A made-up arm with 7 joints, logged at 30 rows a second.
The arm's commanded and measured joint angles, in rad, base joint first. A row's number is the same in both.
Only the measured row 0 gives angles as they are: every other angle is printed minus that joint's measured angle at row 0.
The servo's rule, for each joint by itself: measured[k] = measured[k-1] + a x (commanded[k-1-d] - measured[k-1]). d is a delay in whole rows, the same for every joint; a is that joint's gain. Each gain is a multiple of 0.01, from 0.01 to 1. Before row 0 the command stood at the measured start. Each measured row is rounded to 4 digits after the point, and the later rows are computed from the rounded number. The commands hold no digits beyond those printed.
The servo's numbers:
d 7
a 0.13 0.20 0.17 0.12 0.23 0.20 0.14
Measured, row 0:
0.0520 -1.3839 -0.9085 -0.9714 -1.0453 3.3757 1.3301
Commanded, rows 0 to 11:
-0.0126 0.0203 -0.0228 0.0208 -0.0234 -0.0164 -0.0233
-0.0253 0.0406 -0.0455 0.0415 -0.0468 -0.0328 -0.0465
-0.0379 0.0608 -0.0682 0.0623 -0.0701 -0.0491 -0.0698
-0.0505 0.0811 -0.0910 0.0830 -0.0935 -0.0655 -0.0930
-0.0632 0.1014 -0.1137 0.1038 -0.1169 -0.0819 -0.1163
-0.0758 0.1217 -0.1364 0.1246 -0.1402 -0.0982 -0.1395
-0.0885 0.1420 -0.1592 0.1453 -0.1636 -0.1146 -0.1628
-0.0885 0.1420 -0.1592 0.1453 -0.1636 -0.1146 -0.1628
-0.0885 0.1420 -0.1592 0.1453 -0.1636 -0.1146 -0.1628
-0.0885 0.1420 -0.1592 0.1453 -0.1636 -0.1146 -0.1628
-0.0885 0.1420 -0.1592 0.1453 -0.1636 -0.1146 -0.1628
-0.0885 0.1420 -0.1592 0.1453 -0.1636 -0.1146 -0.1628
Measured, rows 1 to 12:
0.0000 0.0000 0.0000 0.0000 0.0000 0.0000 0.0000
0.0000 0.0000 0.0000 0.0000 0.0000 0.0000 0.0000
0.0000 0.0000 0.0000 0.0000 0.0000 0.0000 0.0000
0.0000 0.0000 0.0000 0.0000 0.0000 0.0000 0.0000
0.0000 0.0000 0.0000 0.0000 0.0000 0.0000 0.0000
0.0000 0.0000 0.0000 0.0000 0.0000 0.0000 0.0000
0.0000 0.0000 0.0000 0.0000 0.0000 0.0000 0.0000
-0.0016 0.0041 -0.0039 0.0025 -0.0054 -0.0033 -0.0033
-0.0047 0.0114 -0.0110 0.0072 -0.0149 -0.0092 -0.0093
-0.0090 0.0213 -0.0207 0.0138 -0.0276 -0.0172 -0.0178
-0.0144 0.0333 -0.0327 0.0221 -0.0428 -0.0269 -0.0283
-0.0207 0.0469 -0.0465 0.0319 -0.0598 -0.0379 -0.0406

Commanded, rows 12 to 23:
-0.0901 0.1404 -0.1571 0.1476 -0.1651 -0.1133 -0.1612
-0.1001 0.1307 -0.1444 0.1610 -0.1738 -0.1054 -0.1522
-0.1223 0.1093 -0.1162 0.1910 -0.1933 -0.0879 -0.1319
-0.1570 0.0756 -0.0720 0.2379 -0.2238 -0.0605 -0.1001
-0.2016 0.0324 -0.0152 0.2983 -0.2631 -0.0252 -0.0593
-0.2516 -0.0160 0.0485 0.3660 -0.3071 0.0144 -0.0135
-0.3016 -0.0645 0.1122 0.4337 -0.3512 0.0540 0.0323
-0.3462 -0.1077 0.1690 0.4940 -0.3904 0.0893 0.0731
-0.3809 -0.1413 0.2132 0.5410 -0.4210 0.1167 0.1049
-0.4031 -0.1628 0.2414 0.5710 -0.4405 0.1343 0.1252
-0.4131 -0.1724 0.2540 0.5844 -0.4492 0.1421 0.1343
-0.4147 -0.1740 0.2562 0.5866 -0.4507 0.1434 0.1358
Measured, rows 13 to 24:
-0.0279 0.0619 -0.0618 0.0430 -0.0783 -0.0500 -0.0544
-0.0358 0.0779 -0.0784 0.0553 -0.0979 -0.0629 -0.0696
-0.0427 0.0907 -0.0921 0.0661 -0.1130 -0.0732 -0.0826
-0.0487 0.1010 -0.1035 0.0756 -0.1246 -0.0815 -0.0938
-0.0539 0.1092 -0.1130 0.0840 -0.1336 -0.0881 -0.1035
-0.0584 0.1158 -0.1209 0.0914 -0.1405 -0.0934 -0.1118
-0.0623 0.1210 -0.1274 0.0979 -0.1458 -0.0976 -0.1189
-0.0659 0.1249 -0.1324 0.1039 -0.1502 -0.1007 -0.1248
-0.0703 0.1261 -0.1344 0.1108 -0.1556 -0.1016 -0.1286
-0.0771 0.1227 -0.1313 0.1204 -0.1643 -0.0989 -0.1291
-0.0875 0.1133 -0.1212 0.1345 -0.1780 -0.0912 -0.1250
-0.1023 0.0971 -0.1032 0.1542 -0.1976 -0.0780 -0.1158

